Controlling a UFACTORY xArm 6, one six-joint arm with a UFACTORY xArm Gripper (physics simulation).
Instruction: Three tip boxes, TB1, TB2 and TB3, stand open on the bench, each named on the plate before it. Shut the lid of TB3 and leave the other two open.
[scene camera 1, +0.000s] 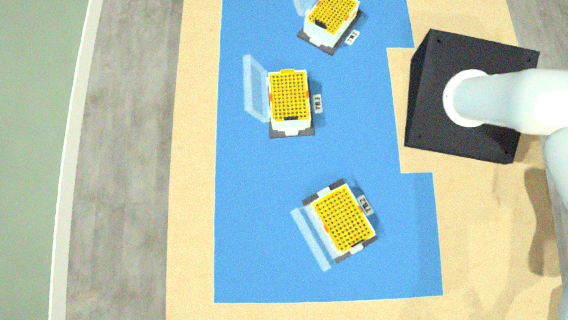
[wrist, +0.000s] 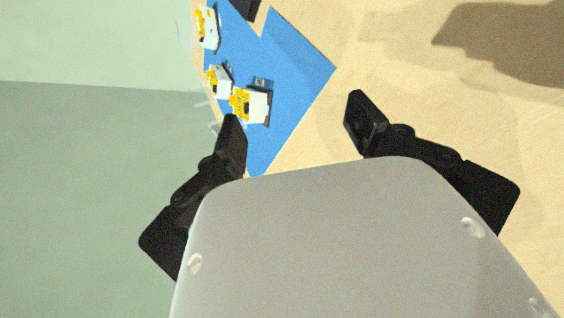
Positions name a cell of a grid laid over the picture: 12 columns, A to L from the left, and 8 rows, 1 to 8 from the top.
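A clear lid (scene camera 1: F3) is visible to me, and so is another clear lid (scene camera 1: G6). I can also see my gripper (wrist: G3).
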